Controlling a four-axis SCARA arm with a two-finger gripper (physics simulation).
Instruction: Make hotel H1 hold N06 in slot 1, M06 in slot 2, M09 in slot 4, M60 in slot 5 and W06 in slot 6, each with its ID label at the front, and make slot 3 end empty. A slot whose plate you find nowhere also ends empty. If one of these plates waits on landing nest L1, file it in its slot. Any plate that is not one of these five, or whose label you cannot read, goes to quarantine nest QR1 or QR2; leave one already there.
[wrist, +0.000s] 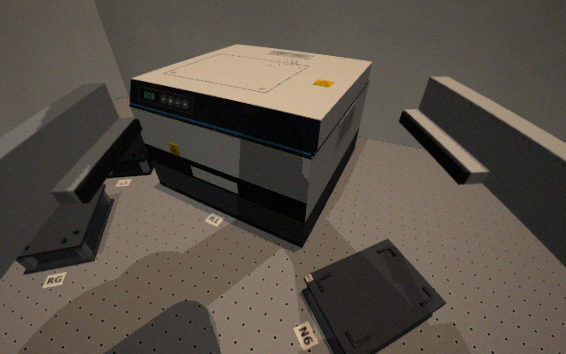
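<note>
My gripper (274, 100) is open, with nothing between its fingers; one finger shows at the left and one at the right. Hotel H1, its plates and the quarantine nests QR1 and QR2 do not show in the wrist view. A small dark nest (134, 156) at the left, partly behind the left finger, stands by a label (123, 183) that starts with L; its number is too blurred to read surely. No plate shows on its visible part.
A large box-shaped instrument (272, 127) stands in the middle, by label R1 (214, 220); a pale strip (215, 179) shows low in its front. A dark nest (372, 295) labelled N6 stands bare at front right. A dark stand (67, 235) labelled RG is at left.
</note>
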